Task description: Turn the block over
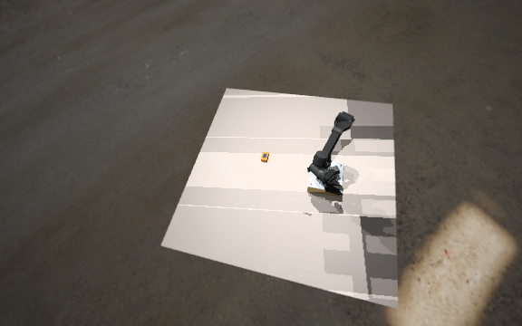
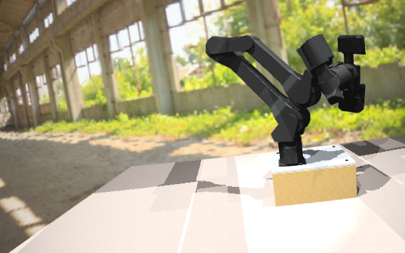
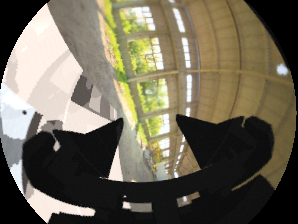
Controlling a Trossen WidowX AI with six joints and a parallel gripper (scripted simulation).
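Right now the orange block is 48 cm ahead of my gripper tip, 26 cm to the right of it and 26 cm below it.
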